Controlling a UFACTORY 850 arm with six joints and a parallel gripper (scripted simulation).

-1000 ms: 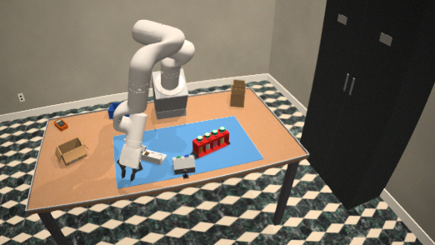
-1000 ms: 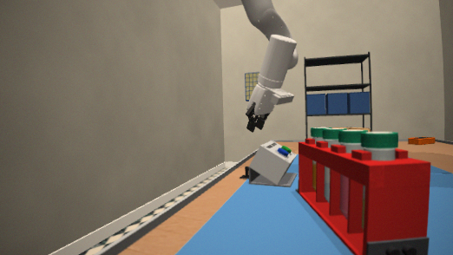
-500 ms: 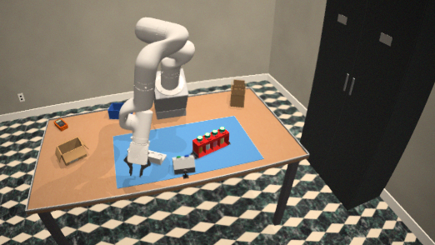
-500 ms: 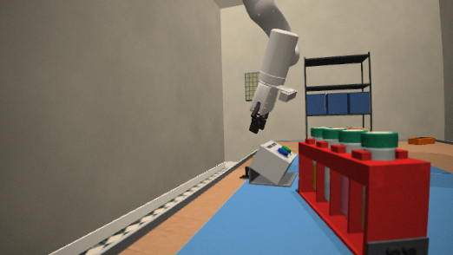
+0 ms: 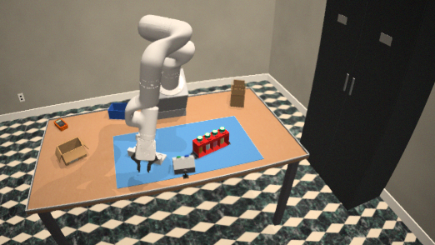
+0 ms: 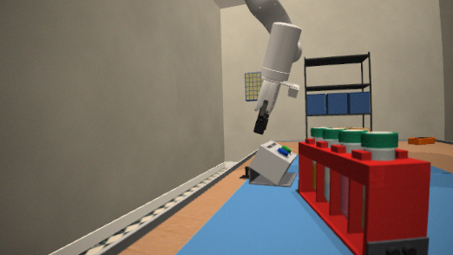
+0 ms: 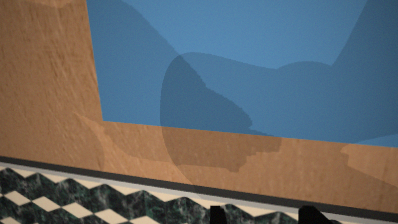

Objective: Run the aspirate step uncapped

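My hand is 250 mm past the green cap and 470 mm to the right of it. Also, from my hand: green ready key 110 mm behind, 190 mm to the left, 50 mm below; then key housing 90 mm behind, 210 mm to the left, 60 mm below; then blue cycle key 110 mm behind, 240 mm to the left, 50 mm below.
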